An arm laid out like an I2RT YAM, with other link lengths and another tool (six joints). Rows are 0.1 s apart.
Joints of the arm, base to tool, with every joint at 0 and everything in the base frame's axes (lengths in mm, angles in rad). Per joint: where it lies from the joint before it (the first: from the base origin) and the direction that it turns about. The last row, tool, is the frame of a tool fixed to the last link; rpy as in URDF.
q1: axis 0 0 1 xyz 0 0 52.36
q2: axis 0 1 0 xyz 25.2 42.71 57.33
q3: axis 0 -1 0 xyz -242.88 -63.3 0
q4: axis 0 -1 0 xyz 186.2 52.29 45.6
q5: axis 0 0 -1 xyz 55.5 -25.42 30.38
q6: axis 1 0 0 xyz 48.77 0 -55.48
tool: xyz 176 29 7 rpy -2.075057 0.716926 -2.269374
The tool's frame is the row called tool.
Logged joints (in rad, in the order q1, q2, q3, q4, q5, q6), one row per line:
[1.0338 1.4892 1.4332 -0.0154 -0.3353 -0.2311]
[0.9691 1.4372 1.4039 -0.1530 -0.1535 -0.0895]
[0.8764 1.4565 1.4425 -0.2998 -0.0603 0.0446]
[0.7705 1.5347 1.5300 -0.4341 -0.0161 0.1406]
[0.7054 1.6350 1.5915 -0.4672 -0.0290 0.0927]
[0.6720 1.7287 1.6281 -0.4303 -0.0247 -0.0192]
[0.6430 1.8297 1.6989 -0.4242 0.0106 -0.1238]
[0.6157 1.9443 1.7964 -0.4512 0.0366 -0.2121]
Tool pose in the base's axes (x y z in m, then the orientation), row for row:
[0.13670 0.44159 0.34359 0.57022 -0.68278 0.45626 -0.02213]
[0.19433 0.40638 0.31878 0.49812 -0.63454 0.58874 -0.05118]
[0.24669 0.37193 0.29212 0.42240 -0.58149 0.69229 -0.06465]
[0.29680 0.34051 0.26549 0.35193 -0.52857 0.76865 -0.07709]
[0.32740 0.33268 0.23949 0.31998 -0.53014 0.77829 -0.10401]
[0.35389 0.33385 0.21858 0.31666 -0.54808 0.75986 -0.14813]
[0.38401 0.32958 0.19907 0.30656 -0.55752 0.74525 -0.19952]
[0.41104 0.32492 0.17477 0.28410 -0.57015 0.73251 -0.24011]
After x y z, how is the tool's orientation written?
As a quaternion, w x y z.
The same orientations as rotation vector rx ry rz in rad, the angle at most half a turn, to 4 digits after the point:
[-1.6025 1.0708 -0.0519]
[-1.5358 1.4250 -0.1239]
[-1.4559 1.7333 -0.1619]
[-1.3679 1.9892 -0.1995]
[-1.3934 2.0456 -0.2734]
[-1.4429 2.0005 -0.3900]
[-1.4751 1.9718 -0.5279]
[-1.5256 1.9600 -0.6425]

